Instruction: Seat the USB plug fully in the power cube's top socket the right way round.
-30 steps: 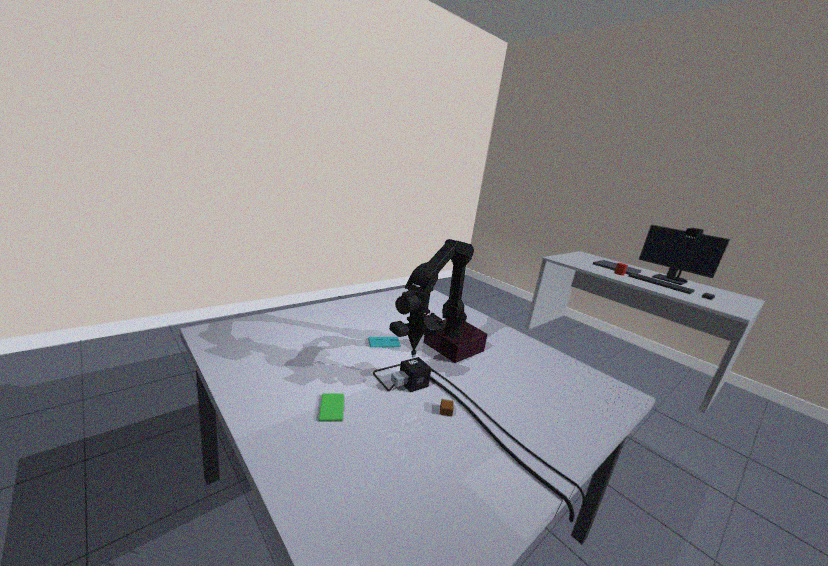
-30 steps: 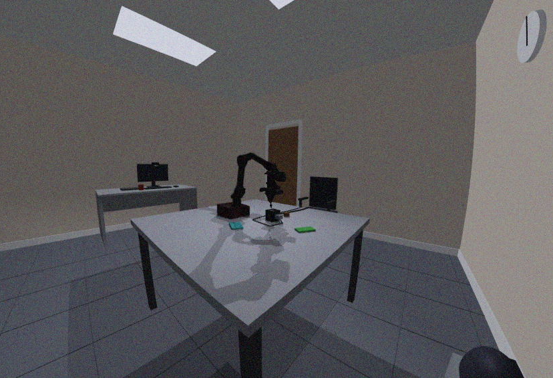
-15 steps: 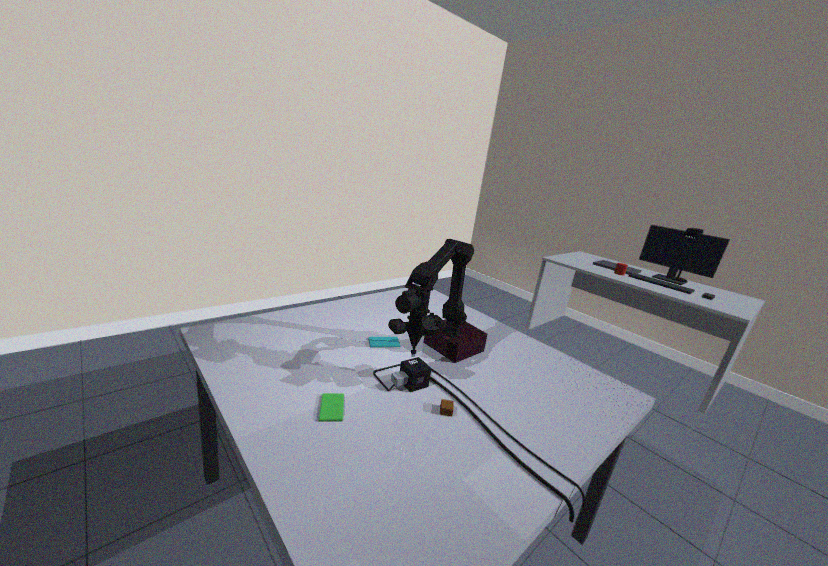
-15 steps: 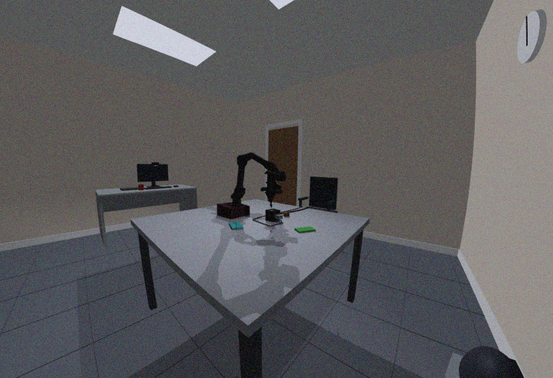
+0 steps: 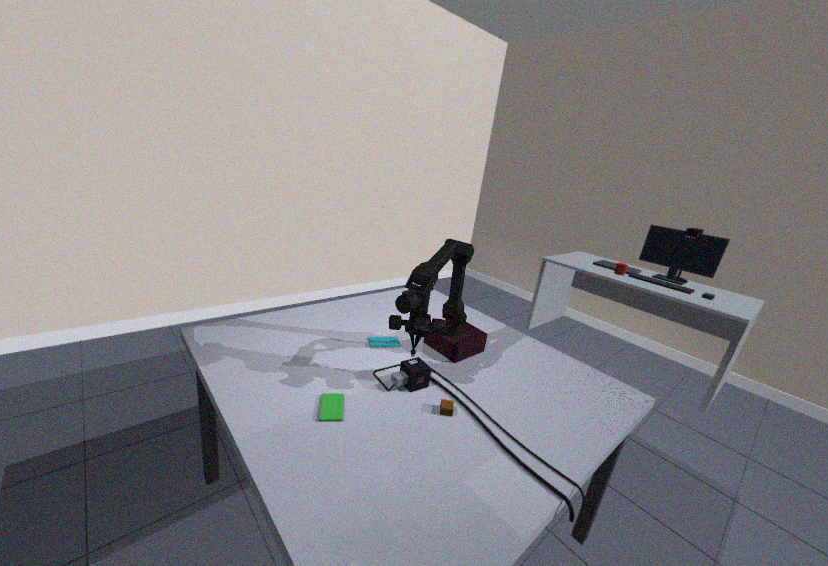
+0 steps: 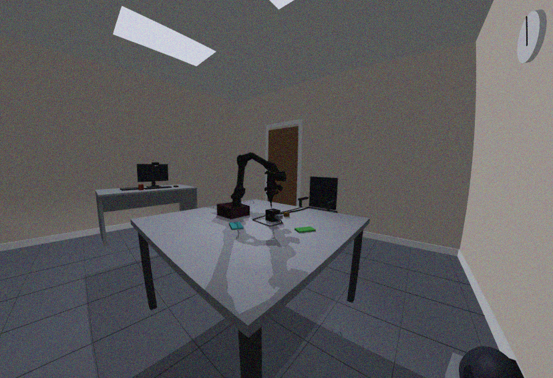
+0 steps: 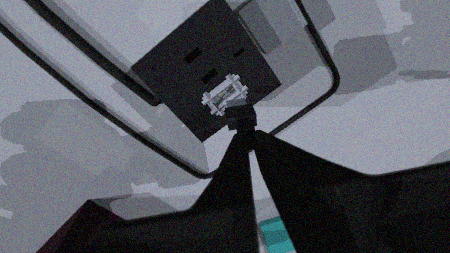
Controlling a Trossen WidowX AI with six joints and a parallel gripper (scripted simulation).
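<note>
Now: gripper tip 20 mm above the dark USB plug. Also, from my gripper tip: teal pad (100 mm behind, 240 mm to the right, 130 mm below); then brown block (30 mm ahead, 190 mm to the left, 120 mm below); then USB socket (10 mm to the left, 70 mm below).
</note>
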